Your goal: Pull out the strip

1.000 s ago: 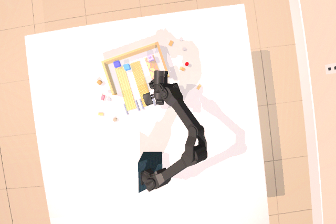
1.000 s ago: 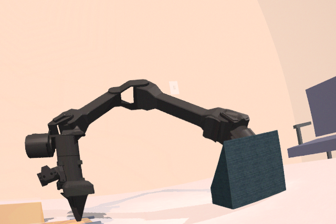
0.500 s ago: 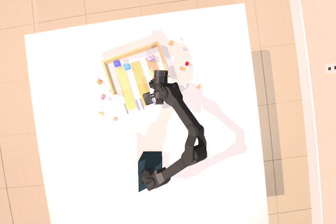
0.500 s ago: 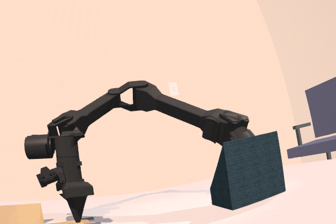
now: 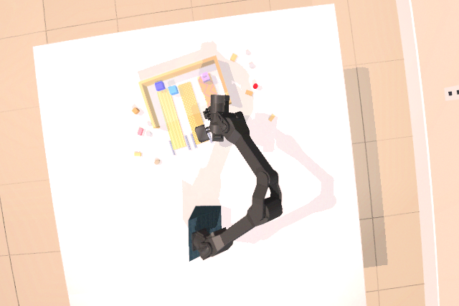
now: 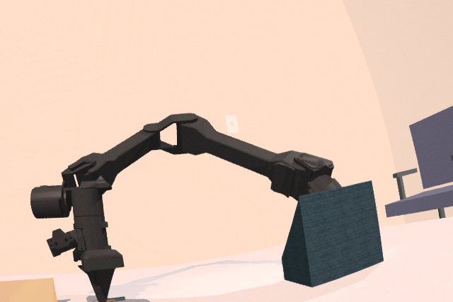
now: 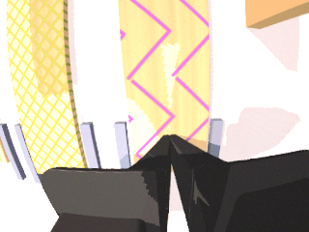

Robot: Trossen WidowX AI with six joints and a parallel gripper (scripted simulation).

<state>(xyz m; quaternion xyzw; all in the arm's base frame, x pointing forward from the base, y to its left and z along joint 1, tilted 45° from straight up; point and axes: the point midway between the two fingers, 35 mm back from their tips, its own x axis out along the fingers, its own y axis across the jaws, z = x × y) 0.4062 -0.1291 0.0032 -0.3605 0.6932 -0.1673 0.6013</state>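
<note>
The zigzag-patterned strip lies 90 mm ahead of my gripper tip and 30 mm to the left of it. The rest, counted from my gripper tip: labelled cube 200 mm ahead, 60 mm to the left, 20 mm above.
</note>
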